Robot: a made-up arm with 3 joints. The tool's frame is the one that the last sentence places.
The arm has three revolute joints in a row. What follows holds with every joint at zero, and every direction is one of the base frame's. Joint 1 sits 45.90 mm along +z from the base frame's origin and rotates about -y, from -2.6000 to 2.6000 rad. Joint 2 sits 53.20 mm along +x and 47.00 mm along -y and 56.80 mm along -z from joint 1 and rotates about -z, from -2.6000 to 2.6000 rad. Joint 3 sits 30.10 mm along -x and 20.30 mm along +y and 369.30 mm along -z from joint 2 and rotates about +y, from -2.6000 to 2.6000 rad. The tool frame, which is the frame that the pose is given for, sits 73.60 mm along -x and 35.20 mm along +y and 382.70 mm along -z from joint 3; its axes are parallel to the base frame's.
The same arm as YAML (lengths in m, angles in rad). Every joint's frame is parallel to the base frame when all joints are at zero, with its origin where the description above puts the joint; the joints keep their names.
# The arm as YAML. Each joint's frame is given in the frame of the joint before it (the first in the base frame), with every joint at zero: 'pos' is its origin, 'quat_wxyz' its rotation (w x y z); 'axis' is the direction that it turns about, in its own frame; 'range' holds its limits. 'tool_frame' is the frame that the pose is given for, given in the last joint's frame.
length_unit: m
angle_unit: rad
joints:
  - joint: joint 1
    pos: [0.0, 0.0, 0.0459]
    quat_wxyz: [1.0, 0.0, 0.0, 0.0]
    axis: "-y"
    range: [-2.6, 2.6]
  - joint: joint 2
    pos: [0.0532, -0.047, -0.0568]
    quat_wxyz: [1.0, 0.0, 0.0, 0.0]
    axis: "-z"
    range: [-2.6, 2.6]
  - joint: joint 3
    pos: [-0.0301, 0.0203, -0.3693]
    quat_wxyz: [1.0, 0.0, 0.0, 0.0]
    axis: "+y"
    range: [-2.6, 2.6]
tool_frame:
  pos: [-0.0736, 0.0352, -0.3827]
  quat_wxyz: [1.0, 0.0, 0.0, 0.0]

